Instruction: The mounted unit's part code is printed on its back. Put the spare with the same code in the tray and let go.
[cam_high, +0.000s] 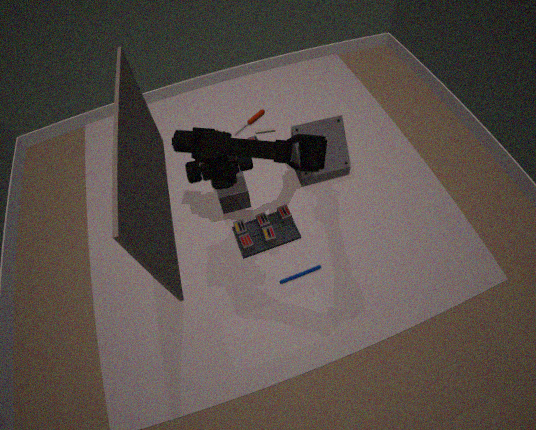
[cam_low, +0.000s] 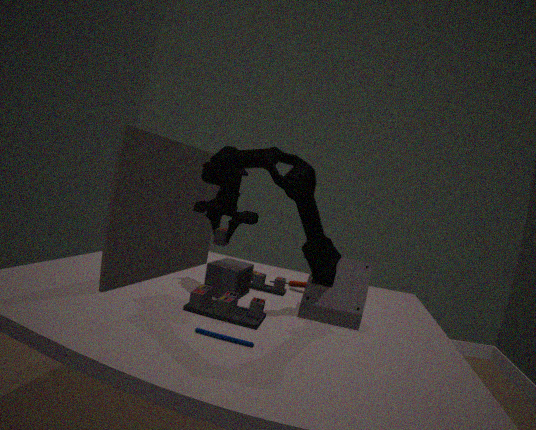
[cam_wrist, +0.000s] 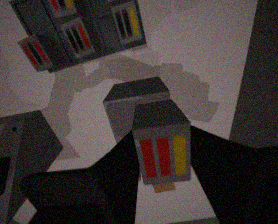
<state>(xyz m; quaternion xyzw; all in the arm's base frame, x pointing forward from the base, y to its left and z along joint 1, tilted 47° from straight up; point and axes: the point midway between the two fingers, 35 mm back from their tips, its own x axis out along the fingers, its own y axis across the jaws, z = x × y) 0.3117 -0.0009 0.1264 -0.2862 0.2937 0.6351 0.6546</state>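
Now: gripper tip 350 mm to the left of the tan block and 160 mm above it. Also, from my gripper tip: tall grey panel: 220 mm ahead, 80 mm to the right, 50 mm above; then grey mounted unit: 120 mm below, 60 mm to the right, 20 mm behind.
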